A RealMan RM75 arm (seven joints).
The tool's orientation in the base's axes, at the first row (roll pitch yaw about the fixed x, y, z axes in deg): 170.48, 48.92, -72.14
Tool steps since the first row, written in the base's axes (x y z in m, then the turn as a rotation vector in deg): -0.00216, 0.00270, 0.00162, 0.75, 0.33, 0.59; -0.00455, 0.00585, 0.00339, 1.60, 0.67, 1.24; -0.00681, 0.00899, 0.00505, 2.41, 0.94, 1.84; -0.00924, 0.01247, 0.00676, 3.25, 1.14, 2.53; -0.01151, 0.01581, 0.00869, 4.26, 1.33, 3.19; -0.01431, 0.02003, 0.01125, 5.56, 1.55, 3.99; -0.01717, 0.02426, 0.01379, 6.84, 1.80, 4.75; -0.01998, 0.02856, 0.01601, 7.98, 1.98, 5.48; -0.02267, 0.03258, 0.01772, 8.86, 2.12, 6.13
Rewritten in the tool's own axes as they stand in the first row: -0.00335, 0.00098, 0.00156, -0.50, -0.75, -0.45; -0.00713, 0.00200, 0.00340, -1.03, -1.59, -0.98; -0.01080, 0.00290, 0.00526, -1.49, -2.37, -1.50; -0.01476, 0.00380, 0.00737, -1.97, -3.13, -2.14; -0.01876, 0.00465, 0.00919, -2.38, -4.05, -2.84; -0.02389, 0.00567, 0.01138, -2.86, -5.23, -3.71; -0.02903, 0.00674, 0.01362, -3.33, -6.40, -4.53; -0.03396, 0.00770, 0.01609, -3.76, -7.42, -5.33; -0.03830, 0.00862, 0.01865, -4.16, -8.20, -5.99
